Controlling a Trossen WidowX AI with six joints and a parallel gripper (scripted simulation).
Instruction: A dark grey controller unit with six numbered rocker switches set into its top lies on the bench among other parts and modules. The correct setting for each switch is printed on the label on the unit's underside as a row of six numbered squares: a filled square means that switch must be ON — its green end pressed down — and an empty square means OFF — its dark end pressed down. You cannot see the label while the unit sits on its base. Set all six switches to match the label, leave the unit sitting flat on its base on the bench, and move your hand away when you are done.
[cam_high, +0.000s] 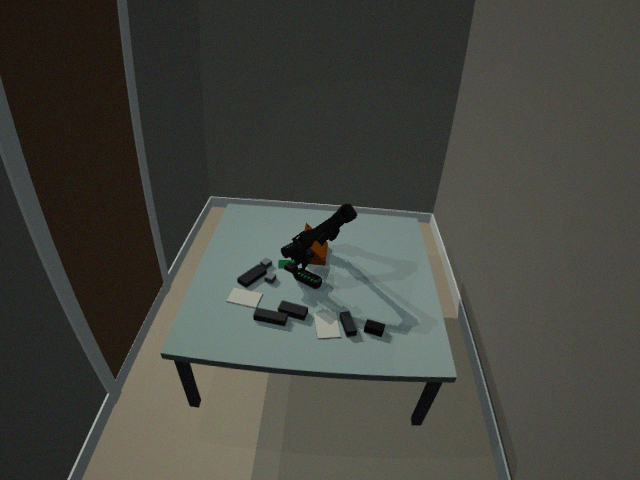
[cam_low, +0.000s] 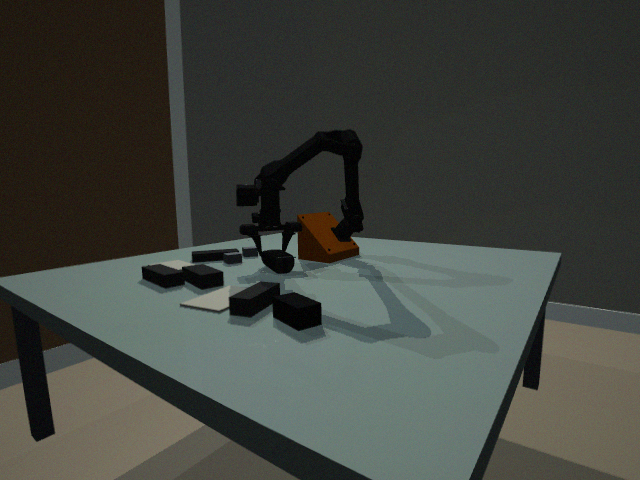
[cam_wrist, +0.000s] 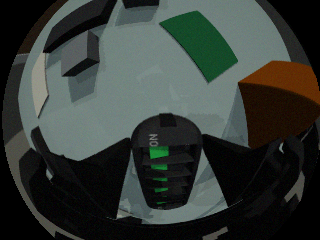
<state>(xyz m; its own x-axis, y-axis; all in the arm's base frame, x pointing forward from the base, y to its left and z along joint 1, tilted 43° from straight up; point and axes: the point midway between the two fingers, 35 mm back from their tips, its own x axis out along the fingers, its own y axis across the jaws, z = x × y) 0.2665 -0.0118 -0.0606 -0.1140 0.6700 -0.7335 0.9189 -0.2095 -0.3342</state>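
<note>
The green card lies 9 cm to the right of my gripper tip, 9 cm behind it and 3 cm below it. The rest, counted from my gripper tip: long black block 24 cm to the right, 7 cm ahead, 2 cm below.
</note>
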